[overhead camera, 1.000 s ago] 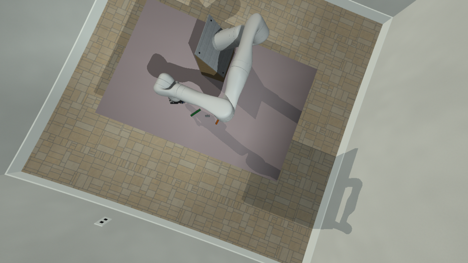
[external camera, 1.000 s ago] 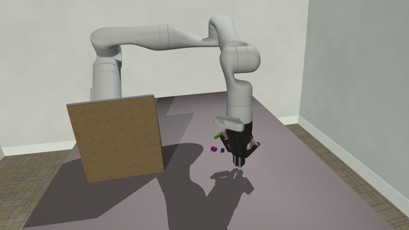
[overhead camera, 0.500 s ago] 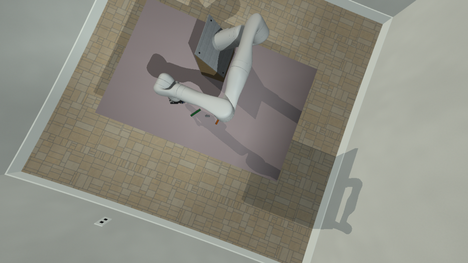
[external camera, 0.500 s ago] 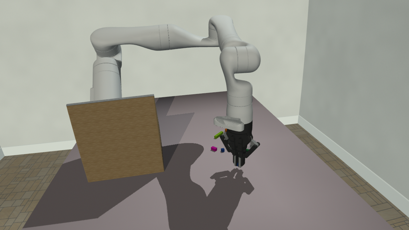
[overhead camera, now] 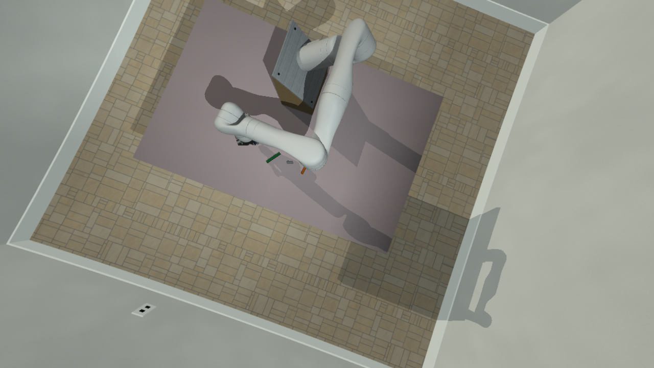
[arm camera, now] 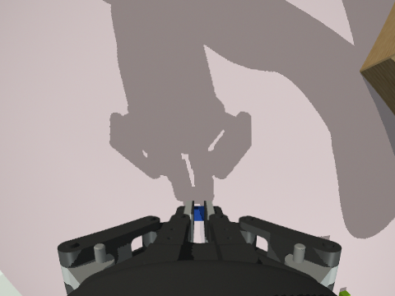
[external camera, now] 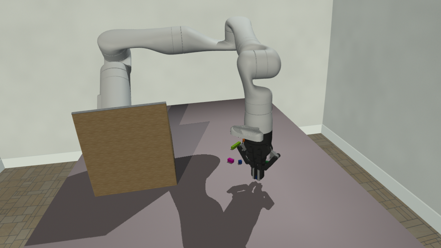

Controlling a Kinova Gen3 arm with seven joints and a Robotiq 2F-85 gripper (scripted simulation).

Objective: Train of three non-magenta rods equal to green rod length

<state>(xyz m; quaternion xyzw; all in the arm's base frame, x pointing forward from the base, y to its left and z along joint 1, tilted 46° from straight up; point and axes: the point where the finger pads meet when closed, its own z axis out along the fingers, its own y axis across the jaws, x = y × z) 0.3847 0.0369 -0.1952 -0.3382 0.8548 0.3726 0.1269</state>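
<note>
The grey rod is 3 cm ahead of my hand, 19 cm to the left of it and 3 cm below it. From my hand the other things lie so: magenta rod 5 cm behind, 13 cm to the left, 3 cm below; then green rod 4 cm ahead, 10 cm to the left, 3 cm below; then lime rod 1 cm behind, 24 cm to the left, 3 cm below.
</note>
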